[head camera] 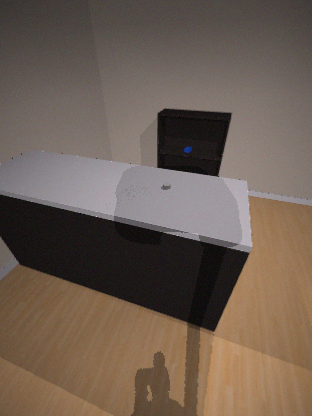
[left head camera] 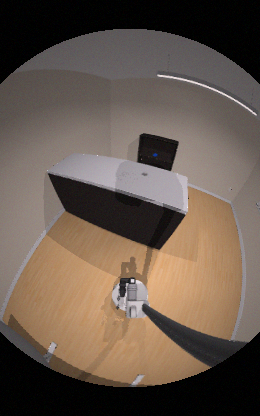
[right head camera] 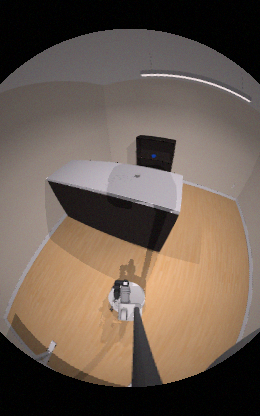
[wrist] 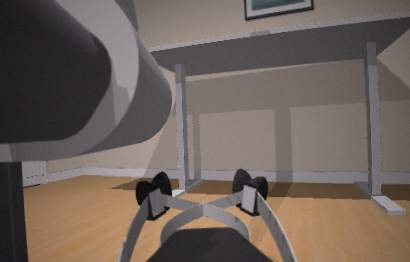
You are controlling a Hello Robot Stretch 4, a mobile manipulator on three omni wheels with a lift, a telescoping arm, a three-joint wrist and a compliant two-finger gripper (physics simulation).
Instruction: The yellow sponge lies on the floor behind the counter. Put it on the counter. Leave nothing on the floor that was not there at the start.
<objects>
A counter [head camera: 109, 226] is 1.10 m from the lens. A black shelf unit [head camera: 206, 130] is 2.64 m from the lens. The marked spots on the black shelf unit and the counter are 1.90 m apart.
</objects>
